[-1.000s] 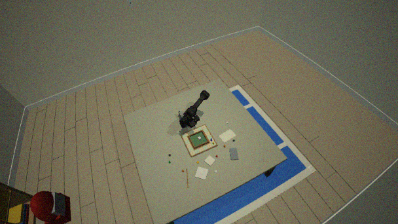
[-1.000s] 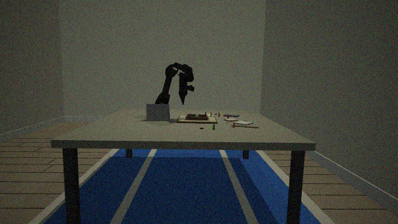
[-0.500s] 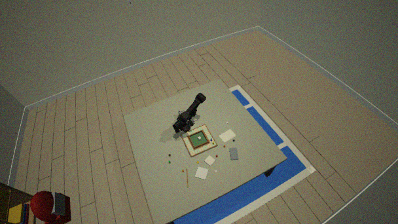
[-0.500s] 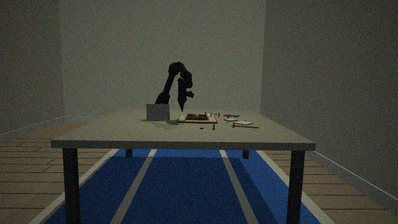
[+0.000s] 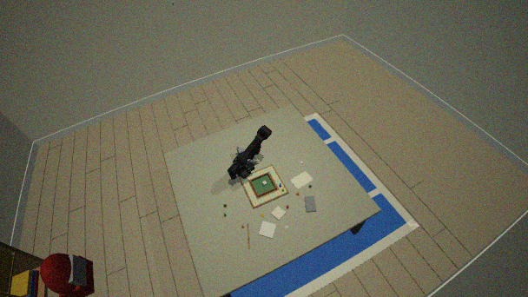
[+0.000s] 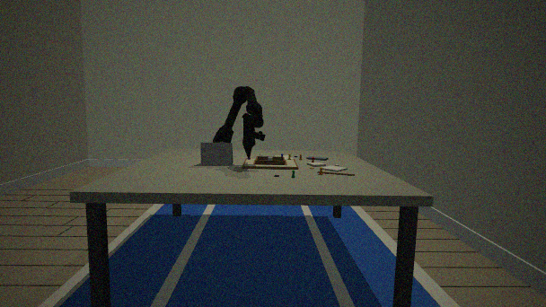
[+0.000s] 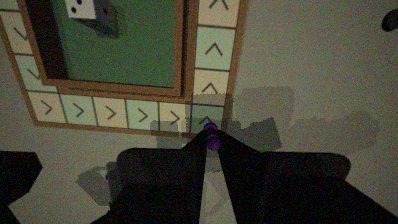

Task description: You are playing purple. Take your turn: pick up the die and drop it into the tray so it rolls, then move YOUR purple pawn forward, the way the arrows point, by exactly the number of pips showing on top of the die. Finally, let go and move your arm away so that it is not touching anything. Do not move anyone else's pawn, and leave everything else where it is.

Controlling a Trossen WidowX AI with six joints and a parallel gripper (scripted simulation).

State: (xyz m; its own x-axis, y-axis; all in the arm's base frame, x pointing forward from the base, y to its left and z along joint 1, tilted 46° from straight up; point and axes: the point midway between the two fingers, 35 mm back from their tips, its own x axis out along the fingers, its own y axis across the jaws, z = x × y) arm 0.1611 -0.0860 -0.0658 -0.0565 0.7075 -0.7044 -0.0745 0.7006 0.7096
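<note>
My gripper tip is 1 cm below the purple pawn. The rest, counted from my gripper tip: grey die (13 cm to the left, 11 cm ahead, 3 cm below); then blue pawn (23 cm to the left, 18 cm ahead, 3 cm below); then green tray (12 cm to the left, 11 cm ahead, 5 cm below).
</note>
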